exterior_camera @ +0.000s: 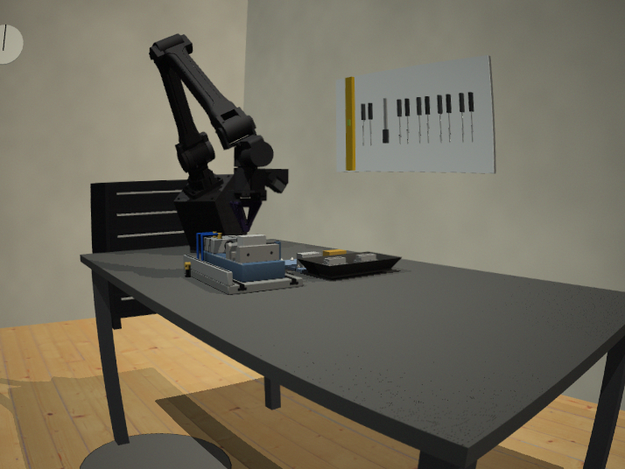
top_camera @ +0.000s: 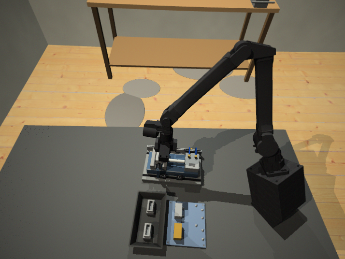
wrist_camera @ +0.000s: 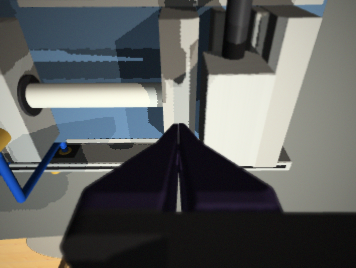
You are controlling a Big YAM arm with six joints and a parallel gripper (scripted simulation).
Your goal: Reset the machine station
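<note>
My hand is 30 mm short of the gray aluminum blank and 30 mm above it. Also, from my hand: moving jaw 50 mm below; then fixed jaw 60 mm ahead, 50 mm below, 10 mm to the right; then work stop rod 40 mm to the left, 40 mm below, 40 mm ahead.
</note>
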